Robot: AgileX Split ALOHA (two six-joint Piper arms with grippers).
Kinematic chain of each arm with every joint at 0, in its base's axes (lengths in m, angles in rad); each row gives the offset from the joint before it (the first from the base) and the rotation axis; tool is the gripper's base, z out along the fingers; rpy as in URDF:
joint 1: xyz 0 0 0.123 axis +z
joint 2: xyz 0 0 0 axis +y
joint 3: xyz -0.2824 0 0.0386 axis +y
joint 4: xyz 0.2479 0 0.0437 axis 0.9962 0 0.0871
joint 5: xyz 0 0 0 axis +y
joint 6: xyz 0.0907 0 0.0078 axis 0.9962 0 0.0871
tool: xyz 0 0 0 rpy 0 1.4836 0
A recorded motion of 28 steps. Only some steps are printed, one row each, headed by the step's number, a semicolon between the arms.
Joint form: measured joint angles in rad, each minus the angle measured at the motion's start. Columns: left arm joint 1, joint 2, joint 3, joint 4, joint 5, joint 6; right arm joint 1, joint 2, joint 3, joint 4, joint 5, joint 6.
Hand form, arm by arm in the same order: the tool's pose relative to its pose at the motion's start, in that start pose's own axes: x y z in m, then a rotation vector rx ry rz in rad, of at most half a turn. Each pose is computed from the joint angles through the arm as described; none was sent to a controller.
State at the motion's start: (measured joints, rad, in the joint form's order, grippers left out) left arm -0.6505 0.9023 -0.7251 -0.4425 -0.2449 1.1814; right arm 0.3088 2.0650 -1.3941 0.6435 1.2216 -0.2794
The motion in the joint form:
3: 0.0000 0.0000 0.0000 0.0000 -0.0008 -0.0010; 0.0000 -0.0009 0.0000 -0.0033 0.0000 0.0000
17: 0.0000 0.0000 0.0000 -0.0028 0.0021 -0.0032; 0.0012 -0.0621 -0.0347 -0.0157 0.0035 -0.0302
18: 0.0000 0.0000 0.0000 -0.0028 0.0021 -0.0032; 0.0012 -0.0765 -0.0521 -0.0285 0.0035 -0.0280
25: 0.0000 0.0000 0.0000 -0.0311 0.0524 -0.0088; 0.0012 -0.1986 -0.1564 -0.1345 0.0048 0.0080
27: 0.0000 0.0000 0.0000 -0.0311 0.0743 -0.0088; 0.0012 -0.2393 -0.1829 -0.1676 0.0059 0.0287
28: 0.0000 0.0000 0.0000 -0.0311 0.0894 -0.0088; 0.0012 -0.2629 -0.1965 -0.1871 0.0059 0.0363
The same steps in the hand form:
3: 0.0000 0.0001 0.0000 -0.0007 -0.0003 -0.0010; 0.0002 -0.0001 -0.0003 0.0030 0.0001 -0.0016
17: 0.0001 -0.0002 0.0000 0.0017 0.0014 -0.0059; 0.0019 0.0168 -0.0255 0.0171 -0.0719 -0.0906
18: 0.0001 -0.0002 0.0000 0.0017 0.0014 -0.0059; 0.0015 0.0211 -0.0335 0.0301 -0.0953 -0.1098
25: 0.0023 -0.0042 -0.0001 0.0458 0.0263 -0.0392; 0.0115 0.0530 -0.0932 0.1368 -0.2653 -0.2204
27: 0.0030 -0.0061 -0.0003 0.0661 0.0344 -0.0392; 0.0183 0.0625 -0.1114 0.1685 -0.3185 -0.2397
28: 0.0035 -0.0074 -0.0004 0.0802 0.0400 -0.0393; 0.0228 0.0678 -0.1215 0.1877 -0.3488 -0.2537

